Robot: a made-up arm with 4 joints. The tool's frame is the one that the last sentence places. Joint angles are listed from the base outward.
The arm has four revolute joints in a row. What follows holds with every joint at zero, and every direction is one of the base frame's.
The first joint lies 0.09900 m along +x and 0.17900 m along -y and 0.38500 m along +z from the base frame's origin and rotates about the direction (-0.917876, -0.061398, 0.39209).
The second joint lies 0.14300 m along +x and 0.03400 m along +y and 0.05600 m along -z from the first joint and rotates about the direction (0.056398, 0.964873, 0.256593).
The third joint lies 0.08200 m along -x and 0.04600 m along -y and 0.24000 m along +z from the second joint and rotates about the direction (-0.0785, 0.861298, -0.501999).
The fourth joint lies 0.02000 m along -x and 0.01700 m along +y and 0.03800 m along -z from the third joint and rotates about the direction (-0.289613, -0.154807, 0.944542).
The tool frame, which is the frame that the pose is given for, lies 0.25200 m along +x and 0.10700 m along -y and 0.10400 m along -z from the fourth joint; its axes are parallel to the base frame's.
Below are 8 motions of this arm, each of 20 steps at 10 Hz.
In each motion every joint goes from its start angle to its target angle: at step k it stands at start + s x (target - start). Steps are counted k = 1, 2, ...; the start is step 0. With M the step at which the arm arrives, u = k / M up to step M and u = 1 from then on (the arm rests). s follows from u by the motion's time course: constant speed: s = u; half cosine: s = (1 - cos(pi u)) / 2; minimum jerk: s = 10 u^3 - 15 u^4 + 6 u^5.
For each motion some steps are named. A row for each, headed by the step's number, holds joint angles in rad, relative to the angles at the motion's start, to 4 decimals.
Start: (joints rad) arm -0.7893 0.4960 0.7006 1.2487
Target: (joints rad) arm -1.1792 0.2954 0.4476 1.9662
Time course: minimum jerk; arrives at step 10
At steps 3, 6, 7, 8, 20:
3: -0.0636 -0.0327 -0.0413 0.1170
6: -0.2661 -0.1369 -0.1727 0.4897
7: -0.3263 -0.1679 -0.2117 0.6005
8: -0.3673 -0.1890 -0.2383 0.6759
20: -0.3899 -0.2006 -0.2530 0.7175

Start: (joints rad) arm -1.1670 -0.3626 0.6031 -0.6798
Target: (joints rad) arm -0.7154 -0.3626 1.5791 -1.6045
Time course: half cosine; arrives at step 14
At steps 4, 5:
4: 0.0850 0.0000 0.1837 -0.1741
5: 0.1278 0.0000 0.2763 -0.2617

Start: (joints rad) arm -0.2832 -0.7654 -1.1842 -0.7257
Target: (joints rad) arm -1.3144 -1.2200 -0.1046 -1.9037
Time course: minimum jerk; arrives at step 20
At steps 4, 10, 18, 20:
4: -0.0597 -0.0263 0.0625 -0.0682
10: -0.5156 -0.2273 0.5398 -0.5890
18: -1.0224 -0.4507 1.0704 -1.1679
20: -1.0312 -0.4546 1.0796 -1.1780

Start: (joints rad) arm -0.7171 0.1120 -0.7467 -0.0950
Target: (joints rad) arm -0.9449 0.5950 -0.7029 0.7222
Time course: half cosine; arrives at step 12
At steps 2, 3, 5, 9, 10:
2: -0.0153 0.0324 0.0029 0.0547
3: -0.0334 0.0707 0.0064 0.1197
5: -0.0844 0.1790 0.0162 0.3028
9: -0.1944 0.4123 0.0374 0.6975
10: -0.2125 0.4506 0.0409 0.7625

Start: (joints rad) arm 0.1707 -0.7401 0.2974 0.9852
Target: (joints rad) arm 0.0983 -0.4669 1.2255 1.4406
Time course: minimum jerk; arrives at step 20
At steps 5, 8, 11, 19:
5: -0.0075 0.0283 0.0961 0.0471
8: -0.0230 0.0867 0.2946 0.1446
11: -0.0429 0.1620 0.5505 0.2701
19: -0.0723 0.2729 0.9270 0.4549

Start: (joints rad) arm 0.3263 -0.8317 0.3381 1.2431
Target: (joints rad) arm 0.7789 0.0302 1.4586 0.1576
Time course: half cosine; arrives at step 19
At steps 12, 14, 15, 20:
12: 0.3172 0.6041 0.7853 -0.7608
14: 0.3796 0.7228 0.9397 -0.9103
15: 0.4049 0.7710 1.0024 -0.9711
20: 0.4526 0.8619 1.1205 -1.0855

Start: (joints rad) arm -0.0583 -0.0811 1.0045 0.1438
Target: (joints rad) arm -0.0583 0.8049 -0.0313 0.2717
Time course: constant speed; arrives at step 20
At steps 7, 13, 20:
7: 0.0000 0.3101 -0.3625 0.0448
13: 0.0000 0.5759 -0.6733 0.0831
20: 0.0000 0.8860 -1.0358 0.1279

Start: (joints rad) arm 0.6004 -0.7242 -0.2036 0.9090
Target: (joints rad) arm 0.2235 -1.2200 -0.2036 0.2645
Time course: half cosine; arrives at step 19
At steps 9, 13, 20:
9: -0.1729 -0.2274 0.0000 -0.2956
13: -0.2915 -0.3835 0.0000 -0.4985
20: -0.3769 -0.4958 0.0000 -0.6445

